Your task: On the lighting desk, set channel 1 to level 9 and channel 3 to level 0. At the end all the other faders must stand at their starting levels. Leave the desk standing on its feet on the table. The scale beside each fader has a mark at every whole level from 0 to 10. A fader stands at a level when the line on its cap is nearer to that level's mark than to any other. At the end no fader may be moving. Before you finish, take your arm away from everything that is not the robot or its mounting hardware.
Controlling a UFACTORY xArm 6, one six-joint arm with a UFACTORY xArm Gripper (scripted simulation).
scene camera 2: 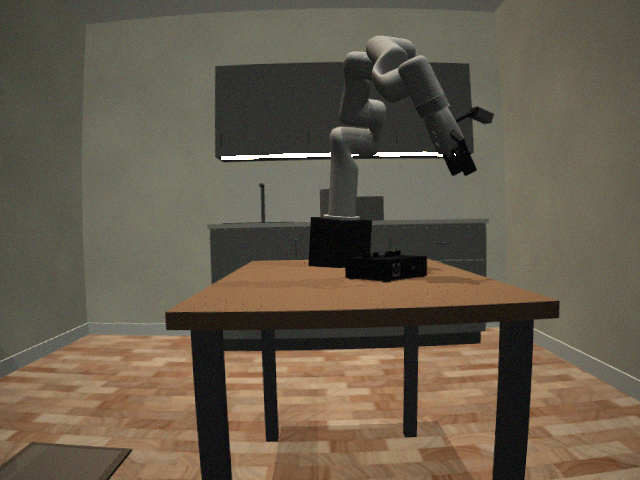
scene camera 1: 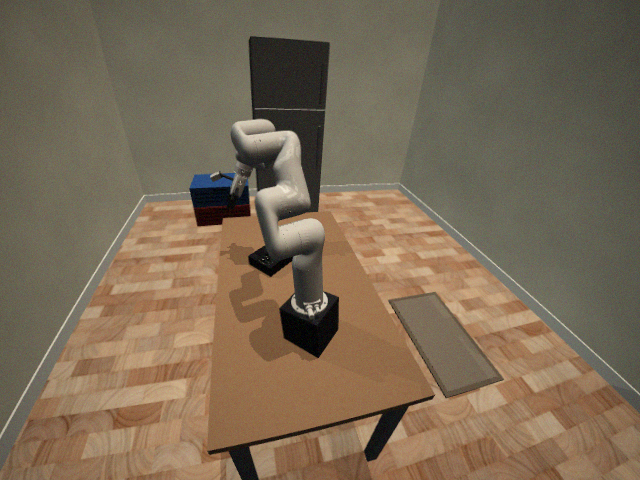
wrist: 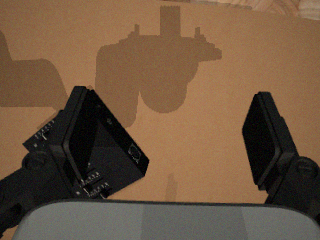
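My gripper (scene camera 2: 464, 173) visible. Gripper (wrist: 171, 108) likewise.
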